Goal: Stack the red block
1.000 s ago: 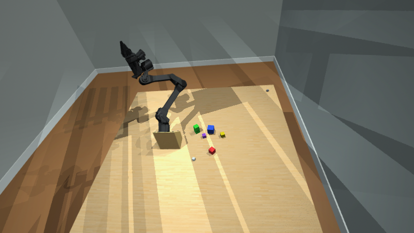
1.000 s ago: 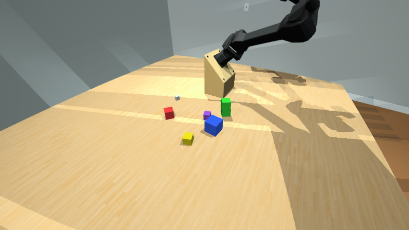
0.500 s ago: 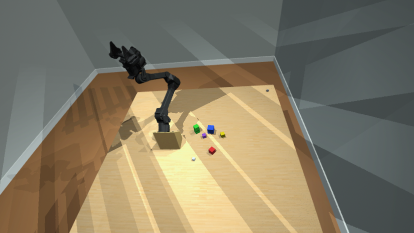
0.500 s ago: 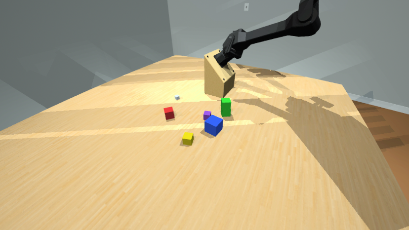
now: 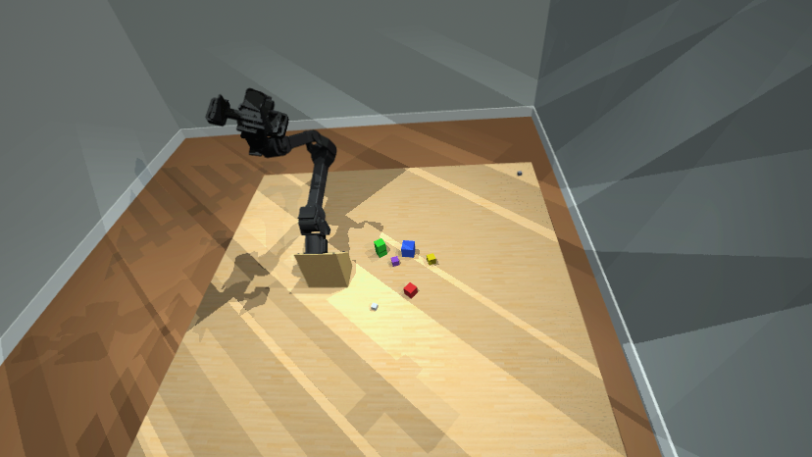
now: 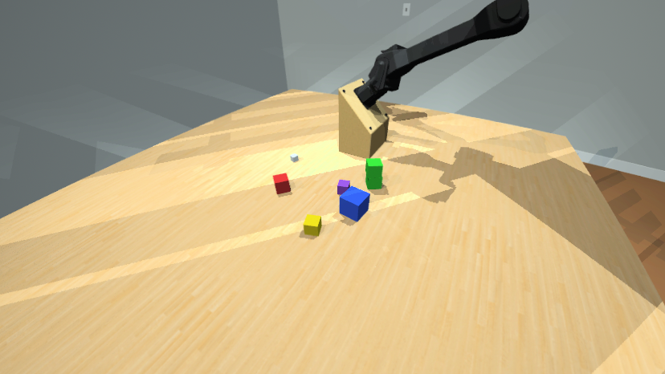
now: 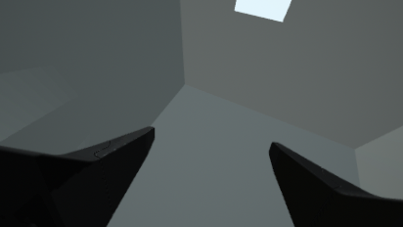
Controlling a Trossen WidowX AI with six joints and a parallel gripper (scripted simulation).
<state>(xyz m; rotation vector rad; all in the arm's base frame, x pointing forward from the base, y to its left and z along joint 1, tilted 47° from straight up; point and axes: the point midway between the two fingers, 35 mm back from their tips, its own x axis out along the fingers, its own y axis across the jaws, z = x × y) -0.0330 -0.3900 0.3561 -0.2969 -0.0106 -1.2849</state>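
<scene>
Now: gripper tip 68 cm above the red block, 33 cm short of it and 4 cm to the left of it. Also, from my gripper tip: blue block (68 cm below, 32 cm ahead, 14 cm to the left); small purple block (69 cm below, 27 cm ahead, 9 cm to the left); tiny white cube (69 cm below, 21 cm ahead, 10 cm to the right).
</scene>
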